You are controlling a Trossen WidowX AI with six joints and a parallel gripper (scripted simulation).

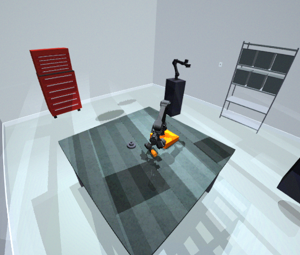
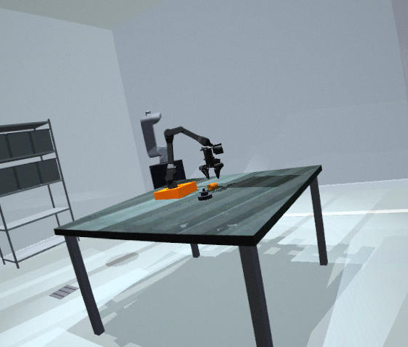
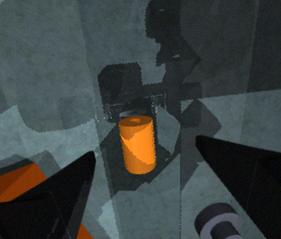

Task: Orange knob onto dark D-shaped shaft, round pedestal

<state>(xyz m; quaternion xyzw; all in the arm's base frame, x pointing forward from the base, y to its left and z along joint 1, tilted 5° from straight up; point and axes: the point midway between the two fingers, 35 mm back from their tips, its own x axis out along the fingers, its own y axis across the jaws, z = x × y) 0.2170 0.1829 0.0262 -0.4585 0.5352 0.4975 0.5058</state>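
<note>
Now: gripper tip 50 mm above the orange knob, 20 mm to the left of it and 10 mm past it. From my gripper tip the other things lie so: round pedestal 230 mm to the right, 110 mm ahead, 40 mm below.
</note>
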